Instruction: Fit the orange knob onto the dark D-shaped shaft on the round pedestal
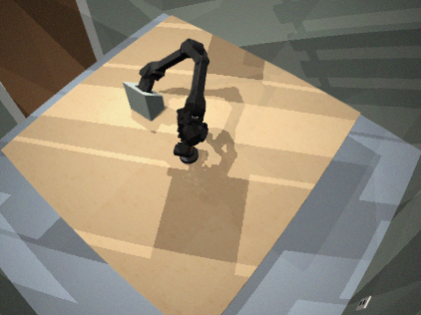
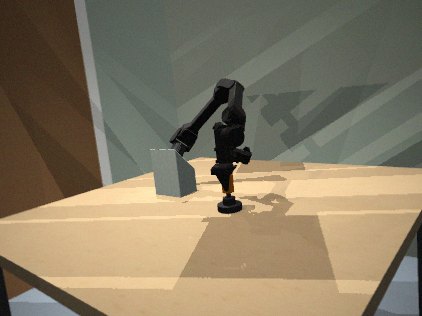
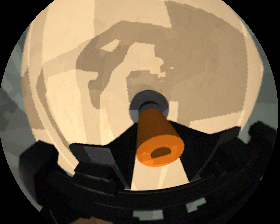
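Right now the orange knob is 20 mm above my gripper tip. Round my gripper tip: dark round pedestal (40 mm below).
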